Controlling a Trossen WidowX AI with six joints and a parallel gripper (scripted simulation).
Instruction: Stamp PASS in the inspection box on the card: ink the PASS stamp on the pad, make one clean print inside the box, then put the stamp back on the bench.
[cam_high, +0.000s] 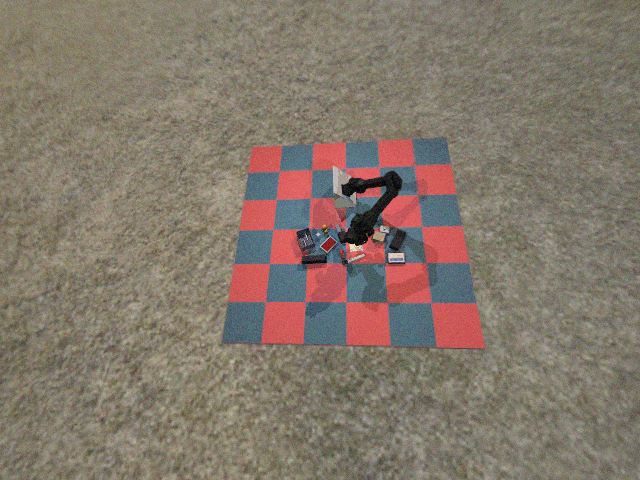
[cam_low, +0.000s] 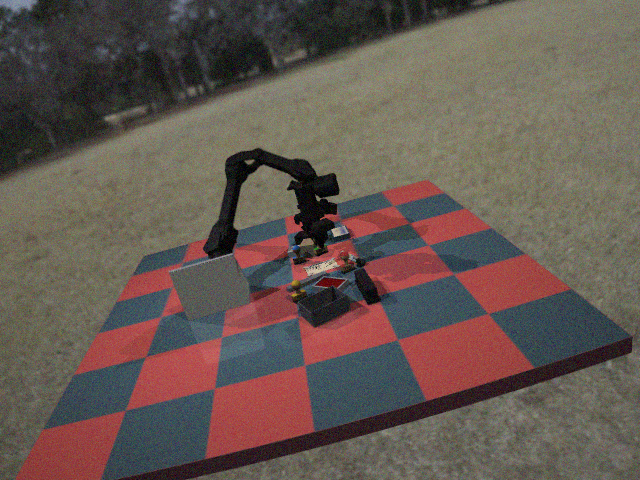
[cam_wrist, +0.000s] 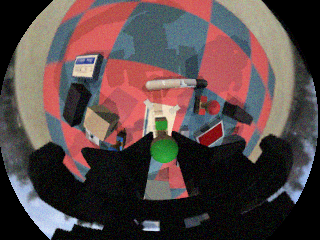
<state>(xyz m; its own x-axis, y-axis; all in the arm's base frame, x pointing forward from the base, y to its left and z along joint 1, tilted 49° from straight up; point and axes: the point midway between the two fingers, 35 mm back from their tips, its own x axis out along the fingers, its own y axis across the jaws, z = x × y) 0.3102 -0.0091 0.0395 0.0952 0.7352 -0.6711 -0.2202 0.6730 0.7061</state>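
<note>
Now: gripper tip 1 cm past the card and 7 cm above it. From my gripper tip the other things lie so: cardboard box (2 cm behind, 13 cm to the left, 5 cm below); then red-knobbed stamp (6 cm ahead, 8 cm to the right, 5 cm below); then white pen (9 cm ahead, 4 cm to the right, 6 cm below).
</note>
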